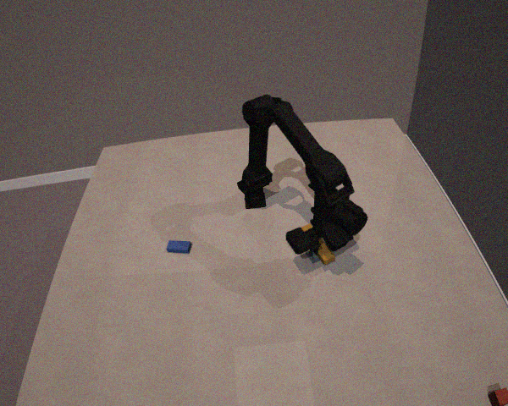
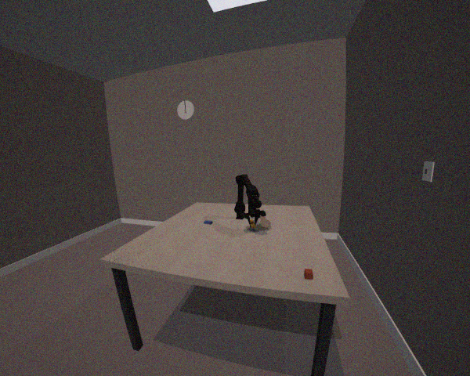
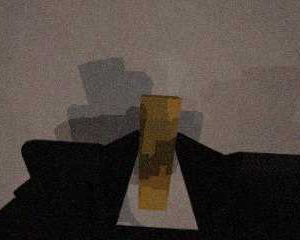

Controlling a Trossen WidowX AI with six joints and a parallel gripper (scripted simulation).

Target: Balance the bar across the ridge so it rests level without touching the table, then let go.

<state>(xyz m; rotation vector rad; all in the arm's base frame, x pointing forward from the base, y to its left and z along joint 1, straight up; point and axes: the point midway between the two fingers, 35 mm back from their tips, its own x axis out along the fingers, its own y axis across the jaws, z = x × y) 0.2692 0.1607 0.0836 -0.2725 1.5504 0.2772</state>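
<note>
My gripper tip is 30 mm past the yellow bar and 10 mm to the left of it. Also, from my gripper tip: blue oblong block (100 mm behind, 400 mm to the right, 40 mm below); small red cube (470 mm ahead, 340 mm to the left, 30 mm below).
</note>
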